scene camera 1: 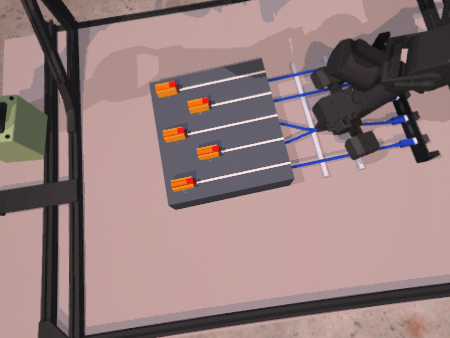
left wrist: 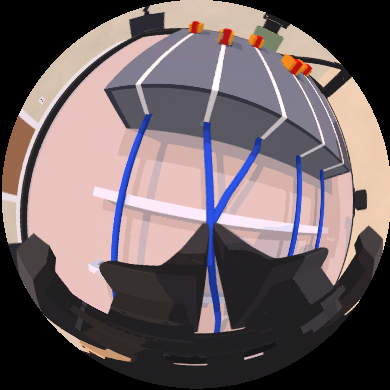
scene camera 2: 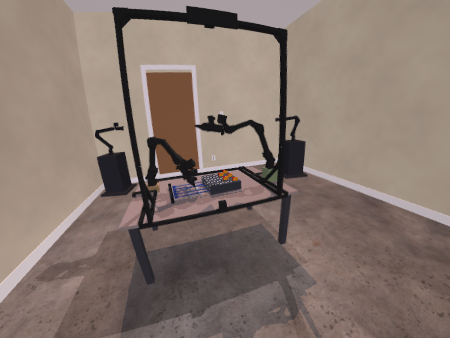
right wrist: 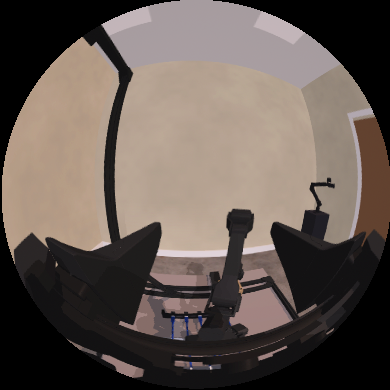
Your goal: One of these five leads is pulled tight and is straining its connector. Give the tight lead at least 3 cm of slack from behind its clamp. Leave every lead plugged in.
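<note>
Five blue leads run from a dark grey block to a black bar. Blue plugs sit at the bar; the other plugs are hidden by the arm in scene camera 1. My left gripper is closed on two neighbouring leads, the third from the top and the fourth, which meet in a V at its fingertips. The outer bottom lead runs free. Which lead is tight I cannot tell. My right gripper is open and empty, high above the table.
Orange clips with red parts sit on the block at the ends of white lines. A white bar crosses under the leads, with another beyond it. A black frame surrounds the table.
</note>
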